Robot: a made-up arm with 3 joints. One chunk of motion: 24 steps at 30 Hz.
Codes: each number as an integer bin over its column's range. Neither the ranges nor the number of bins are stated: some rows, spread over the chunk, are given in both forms.
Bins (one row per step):
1: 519 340 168
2: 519 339 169
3: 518 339 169
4: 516 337 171
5: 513 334 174
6: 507 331 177
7: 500 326 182
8: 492 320 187
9: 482 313 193
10: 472 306 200
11: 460 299 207
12: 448 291 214
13: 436 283 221
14: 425 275 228
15: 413 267 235
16: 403 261 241
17: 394 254 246
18: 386 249 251
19: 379 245 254
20: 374 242 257
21: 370 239 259
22: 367 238 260
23: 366 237 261
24: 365 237 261
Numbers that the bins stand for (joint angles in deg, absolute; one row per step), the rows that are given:
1: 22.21 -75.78 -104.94
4: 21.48 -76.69 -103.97
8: 15.66 -81.90 -98.80
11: 7.89 -88.33 -92.33
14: -0.60 -95.68 -85.54
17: -8.12 -102.12 -79.71
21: -13.94 -106.71 -75.51
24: -15.16 -107.32 -74.86
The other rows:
2: 22.21 -76.08 -104.62
3: 21.96 -76.08 -104.62
5: 20.75 -77.61 -103.00
6: 19.29 -78.53 -102.03
7: 17.60 -80.06 -100.42
9: 13.23 -84.05 -96.86
10: 10.80 -86.19 -94.59
12: 4.98 -90.78 -90.06
13: 2.07 -93.23 -87.80
15: -3.51 -98.13 -83.27
16: -5.94 -99.97 -81.33
18: -10.06 -103.65 -78.10
19: -11.76 -104.87 -77.13
20: -12.97 -105.79 -76.15
22: -14.67 -107.02 -75.18
23: -14.91 -107.32 -74.86

